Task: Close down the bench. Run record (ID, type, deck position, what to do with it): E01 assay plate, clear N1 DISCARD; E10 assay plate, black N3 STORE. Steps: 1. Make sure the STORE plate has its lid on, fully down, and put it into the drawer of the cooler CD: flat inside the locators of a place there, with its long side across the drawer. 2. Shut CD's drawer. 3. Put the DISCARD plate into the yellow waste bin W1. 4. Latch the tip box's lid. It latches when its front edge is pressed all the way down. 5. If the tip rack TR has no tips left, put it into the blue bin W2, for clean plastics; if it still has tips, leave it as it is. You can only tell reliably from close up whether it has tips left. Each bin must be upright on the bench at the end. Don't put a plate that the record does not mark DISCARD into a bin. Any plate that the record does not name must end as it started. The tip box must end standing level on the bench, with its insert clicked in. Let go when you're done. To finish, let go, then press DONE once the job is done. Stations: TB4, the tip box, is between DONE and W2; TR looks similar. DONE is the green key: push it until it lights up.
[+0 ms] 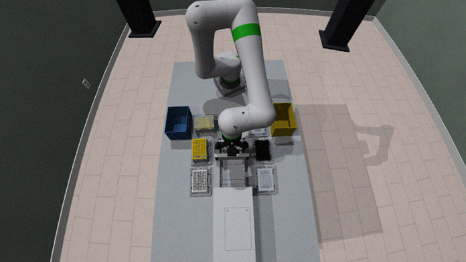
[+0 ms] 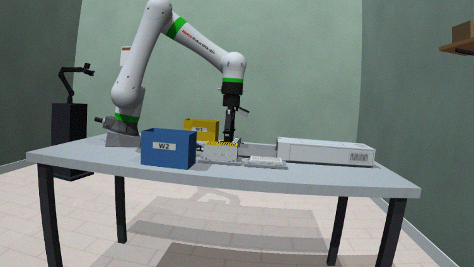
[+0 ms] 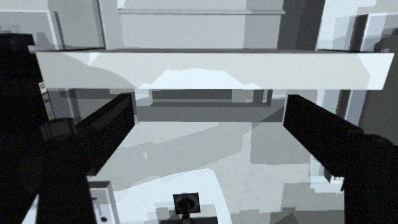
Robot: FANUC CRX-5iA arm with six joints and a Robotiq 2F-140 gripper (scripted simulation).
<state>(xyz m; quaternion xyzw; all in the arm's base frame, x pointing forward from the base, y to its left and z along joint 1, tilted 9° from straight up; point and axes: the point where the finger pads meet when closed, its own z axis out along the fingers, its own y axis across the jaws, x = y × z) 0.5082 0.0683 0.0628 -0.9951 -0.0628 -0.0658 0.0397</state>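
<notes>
The clear plate lid is 200 mm behind my hand, 140 mm to the left of it and 30 mm below it. Round my hand: cooler drawer: 150 mm ahead, 20 mm to the left, 10 mm below; black assay plate: 180 mm to the left, 30 mm below, 30 mm behind; yellow tip rack TR: 190 mm to the right, 10 mm ahead, 10 mm above.
</notes>
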